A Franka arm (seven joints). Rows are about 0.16 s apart.
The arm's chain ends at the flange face. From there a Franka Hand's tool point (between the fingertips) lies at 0.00 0.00 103.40 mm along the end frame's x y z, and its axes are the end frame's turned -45 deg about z.
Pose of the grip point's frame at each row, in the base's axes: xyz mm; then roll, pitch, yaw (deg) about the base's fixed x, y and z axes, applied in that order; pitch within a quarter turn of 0, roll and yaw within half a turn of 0:
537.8 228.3 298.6 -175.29 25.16 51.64
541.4 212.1 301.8 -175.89 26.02 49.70
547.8 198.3 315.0 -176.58 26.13 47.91
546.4 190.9 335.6 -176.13 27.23 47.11
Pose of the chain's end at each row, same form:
571.6 257.4 391.9 164.62 20.68 2.77
576.3 241.8 394.5 163.55 20.84 0.70
582.8 227.9 407.7 163.03 20.44 -0.97
583.6 220.7 427.3 162.42 21.47 -2.19

